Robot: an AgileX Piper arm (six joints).
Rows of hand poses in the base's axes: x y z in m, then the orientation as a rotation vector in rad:
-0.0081, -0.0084, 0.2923, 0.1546, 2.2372, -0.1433
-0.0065, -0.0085, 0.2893, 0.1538, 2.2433, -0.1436
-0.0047, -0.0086, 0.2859, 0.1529, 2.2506, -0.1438
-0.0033, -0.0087, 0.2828, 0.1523, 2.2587, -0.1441
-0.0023, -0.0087, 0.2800, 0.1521, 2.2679, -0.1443
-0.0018, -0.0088, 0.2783, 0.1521, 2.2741, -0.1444
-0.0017, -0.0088, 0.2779, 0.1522, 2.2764, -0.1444
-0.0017, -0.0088, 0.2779, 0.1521, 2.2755, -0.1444
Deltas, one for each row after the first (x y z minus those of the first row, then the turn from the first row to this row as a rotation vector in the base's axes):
0.0016, -0.0001, -0.0030, 0.0001, 0.0061, 0.0005
0.0034, -0.0002, -0.0064, 0.0003, 0.0134, 0.0012
0.0048, -0.0003, -0.0095, 0.0006, 0.0215, 0.0015
0.0058, -0.0003, -0.0123, 0.0012, 0.0306, 0.0017
0.0063, -0.0004, -0.0140, 0.0017, 0.0368, 0.0017
0.0064, -0.0004, -0.0144, 0.0019, 0.0391, 0.0016
0.0064, -0.0004, -0.0144, 0.0018, 0.0382, 0.0017

